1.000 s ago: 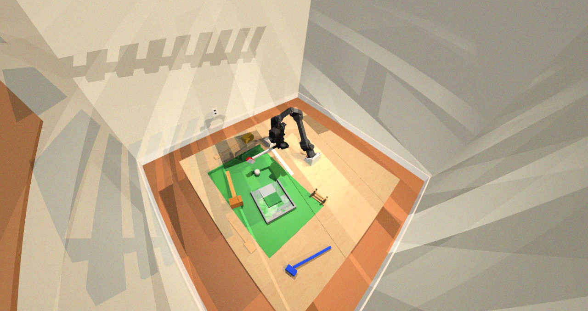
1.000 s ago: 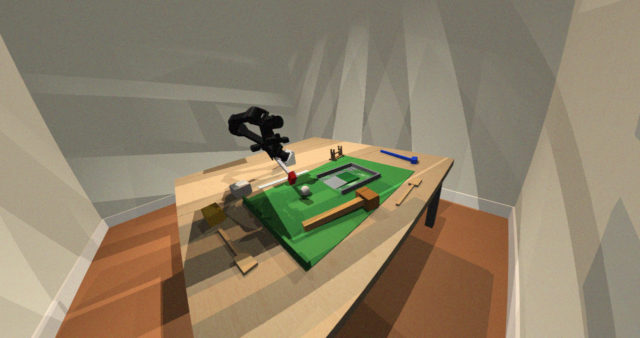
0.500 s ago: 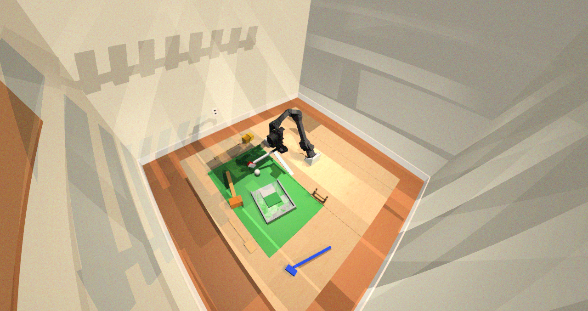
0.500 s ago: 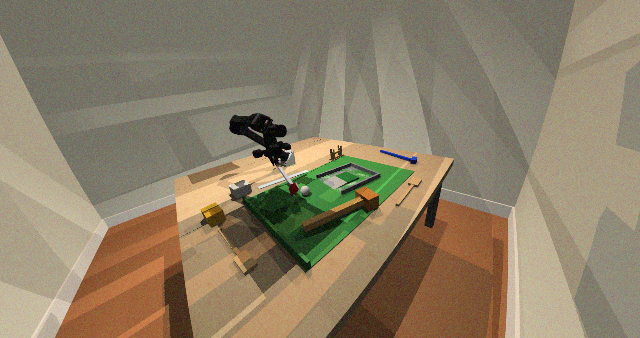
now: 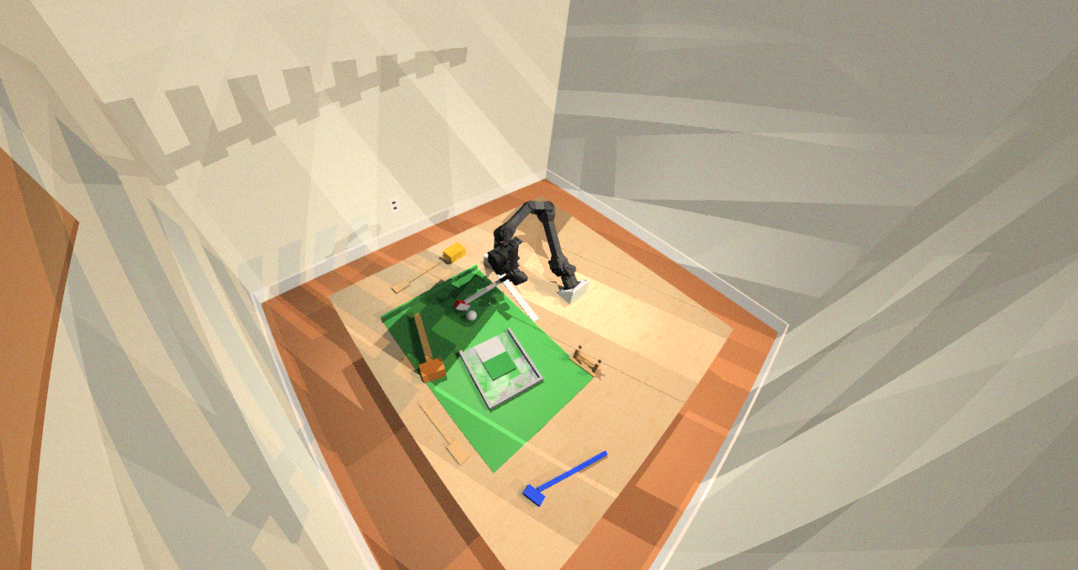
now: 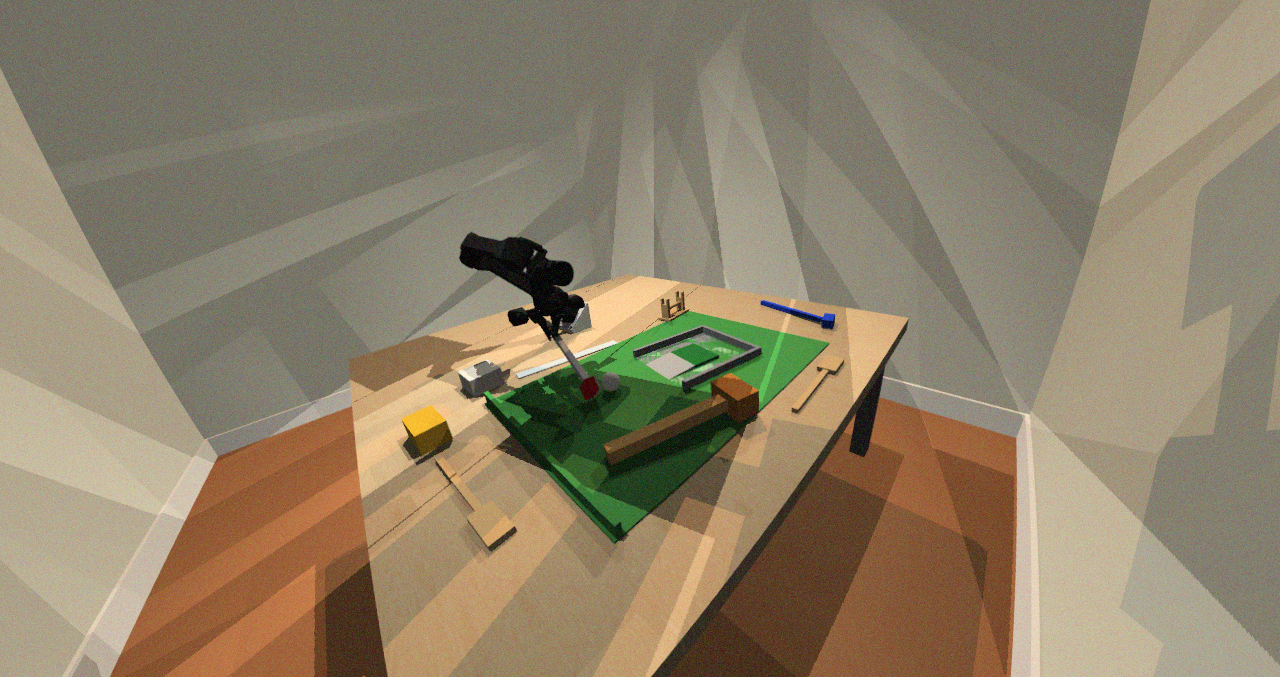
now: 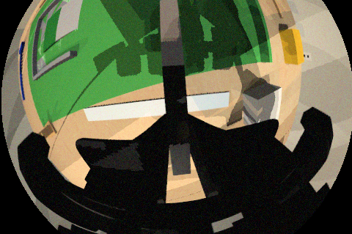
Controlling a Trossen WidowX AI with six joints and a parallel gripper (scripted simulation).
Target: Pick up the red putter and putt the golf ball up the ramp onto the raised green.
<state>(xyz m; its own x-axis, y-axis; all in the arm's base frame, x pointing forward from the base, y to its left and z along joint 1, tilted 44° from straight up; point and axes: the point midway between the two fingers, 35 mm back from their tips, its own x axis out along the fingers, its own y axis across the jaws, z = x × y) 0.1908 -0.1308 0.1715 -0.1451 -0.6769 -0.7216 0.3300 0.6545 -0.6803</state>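
The white strip is 5 cm to the left of my gripper tip and 8 cm below it. From my gripper tip the other things lie so: green mat 29 cm ahead, 11 cm to the left, 8 cm below; red putter 11 cm ahead, 4 cm to the right; white golf ball 22 cm ahead, 2 cm to the right, 5 cm below.
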